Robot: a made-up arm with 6 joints.
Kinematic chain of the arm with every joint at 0, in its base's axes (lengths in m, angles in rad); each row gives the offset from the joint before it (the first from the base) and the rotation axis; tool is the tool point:
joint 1: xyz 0 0 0.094 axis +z
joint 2: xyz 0 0.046 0 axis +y
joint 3: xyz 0 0 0.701 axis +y
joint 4: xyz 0 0 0.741 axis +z
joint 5: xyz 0 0 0 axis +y
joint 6: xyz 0 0 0.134 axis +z
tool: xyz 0 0 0
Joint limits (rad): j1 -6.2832..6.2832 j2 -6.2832..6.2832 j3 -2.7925..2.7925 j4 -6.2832..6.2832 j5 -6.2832..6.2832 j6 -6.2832..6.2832
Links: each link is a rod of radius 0.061 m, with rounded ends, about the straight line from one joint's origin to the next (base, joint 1, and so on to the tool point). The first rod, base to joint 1, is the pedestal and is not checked.
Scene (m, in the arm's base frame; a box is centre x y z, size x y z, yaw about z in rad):
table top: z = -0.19
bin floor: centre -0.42 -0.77 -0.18 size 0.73 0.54 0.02 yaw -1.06
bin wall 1: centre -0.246 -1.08 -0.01 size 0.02 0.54 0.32 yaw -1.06
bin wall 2: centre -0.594 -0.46 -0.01 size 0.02 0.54 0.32 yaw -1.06
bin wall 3: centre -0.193 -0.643 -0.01 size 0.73 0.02 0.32 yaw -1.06
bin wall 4: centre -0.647 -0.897 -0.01 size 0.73 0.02 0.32 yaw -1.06
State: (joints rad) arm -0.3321 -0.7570 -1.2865 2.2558 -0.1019 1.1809
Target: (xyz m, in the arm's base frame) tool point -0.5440 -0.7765 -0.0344
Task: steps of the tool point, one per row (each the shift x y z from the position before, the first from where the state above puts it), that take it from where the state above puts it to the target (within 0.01 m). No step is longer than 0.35 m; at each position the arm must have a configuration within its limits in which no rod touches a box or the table.
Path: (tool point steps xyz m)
1: -0.0202 -0.3293 0.0473
2: 0.0704 -0.3078 0.0415
3: 0.1473 -0.2623 0.0350
4: 0.2042 -0.1984 0.0284
5: 0.2375 -0.1242 0.0214
6: -0.0129 -0.0193 -0.2124
7: 0.0129 0.0193 -0.2088

